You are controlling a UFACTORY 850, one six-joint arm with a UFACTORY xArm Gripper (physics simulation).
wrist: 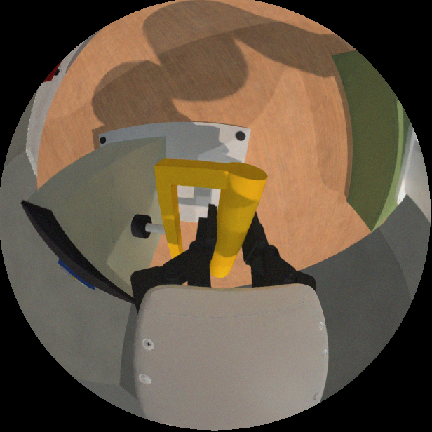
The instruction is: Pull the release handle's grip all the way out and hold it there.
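Observation:
The release handle's yellow grip (244,192) is a rectangular loop with a thick round bar on its right side, in the middle of the wrist view. A short pale rod (155,228) joins its left side to a black collar (141,226) on the grey-green housing (112,182). A short length of rod shows between collar and grip. My gripper (228,218) is shut on the thick bar, with one black finger inside the loop and the other on the bar's right side. The bar hides part of the right finger.
A light metal base plate (185,131) with dark bolts lies on the wooden table top (295,165) behind the grip. A green block (372,135) stands at the right. A black edge piece (75,250) runs along the housing's near left side. A red item (51,73) shows at the upper left.

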